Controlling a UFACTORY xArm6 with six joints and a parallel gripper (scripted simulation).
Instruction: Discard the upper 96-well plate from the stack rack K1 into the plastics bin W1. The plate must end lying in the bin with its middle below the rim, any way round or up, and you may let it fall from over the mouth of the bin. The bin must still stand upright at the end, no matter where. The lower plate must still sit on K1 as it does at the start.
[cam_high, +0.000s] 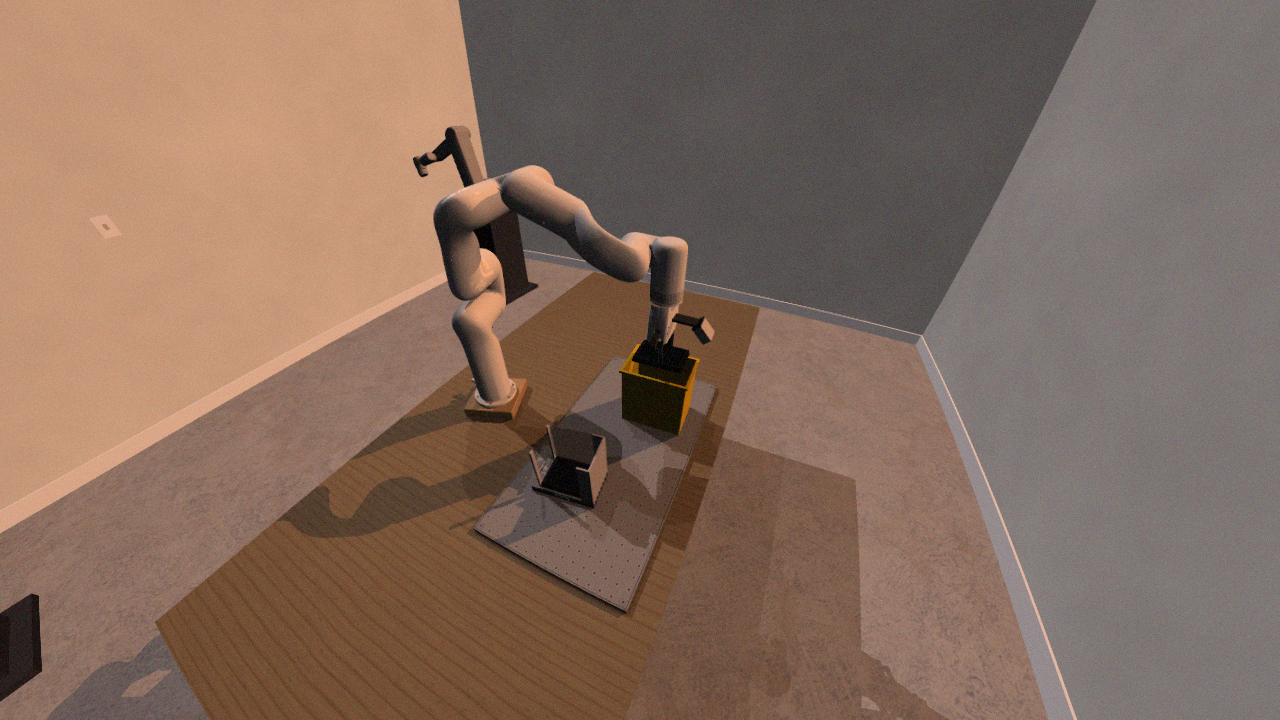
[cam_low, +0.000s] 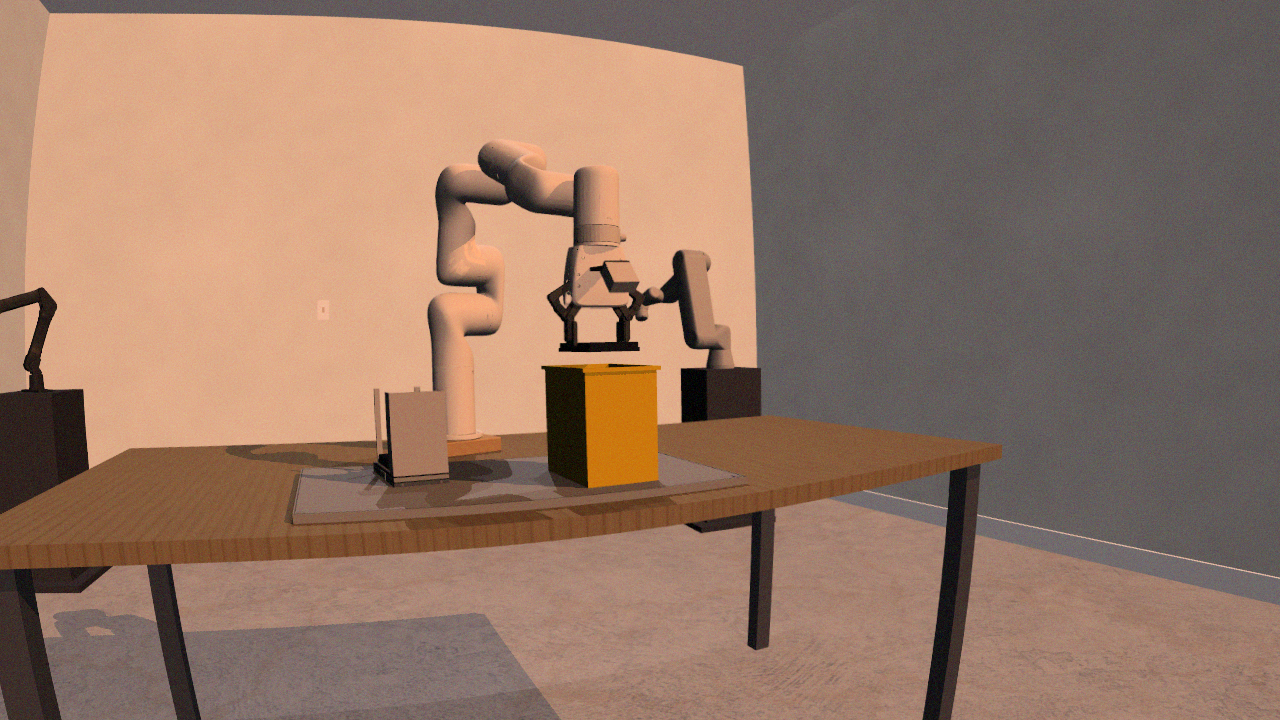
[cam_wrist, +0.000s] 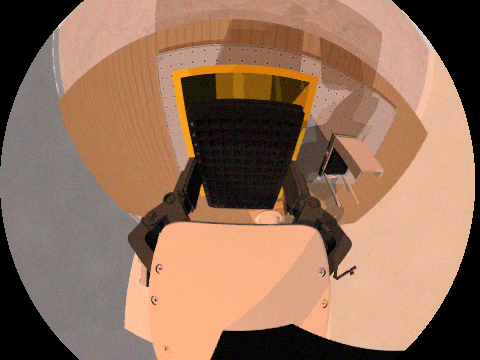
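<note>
My hand is 13 cm above the yellow plastics bin W1.
</note>
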